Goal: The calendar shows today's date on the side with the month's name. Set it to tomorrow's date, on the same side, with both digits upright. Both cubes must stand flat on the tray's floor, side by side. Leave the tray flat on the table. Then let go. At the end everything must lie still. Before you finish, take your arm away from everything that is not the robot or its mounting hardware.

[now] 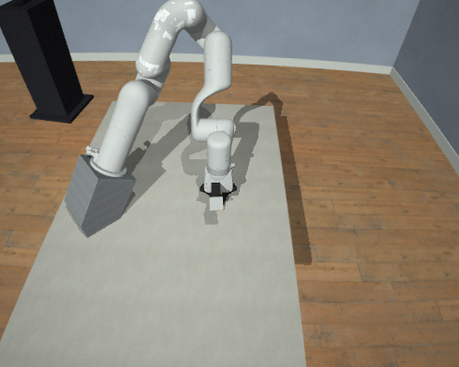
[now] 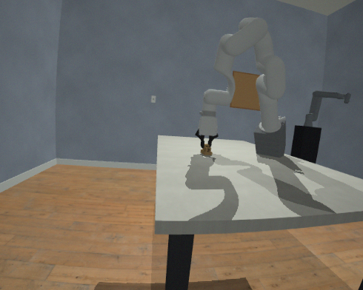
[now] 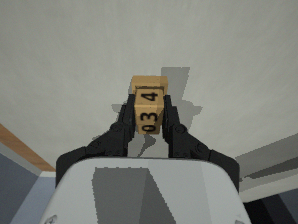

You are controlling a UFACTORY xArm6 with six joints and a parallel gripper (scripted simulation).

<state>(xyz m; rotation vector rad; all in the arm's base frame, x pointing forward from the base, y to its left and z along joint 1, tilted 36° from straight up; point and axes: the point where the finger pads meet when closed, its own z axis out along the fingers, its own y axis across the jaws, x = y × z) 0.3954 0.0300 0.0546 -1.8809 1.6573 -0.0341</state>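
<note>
My gripper is now 1 cm above the wooden digit cube. The rest, counted from my hand: wooden calendar tray (2 cm to the left, 4 cm below).
</note>
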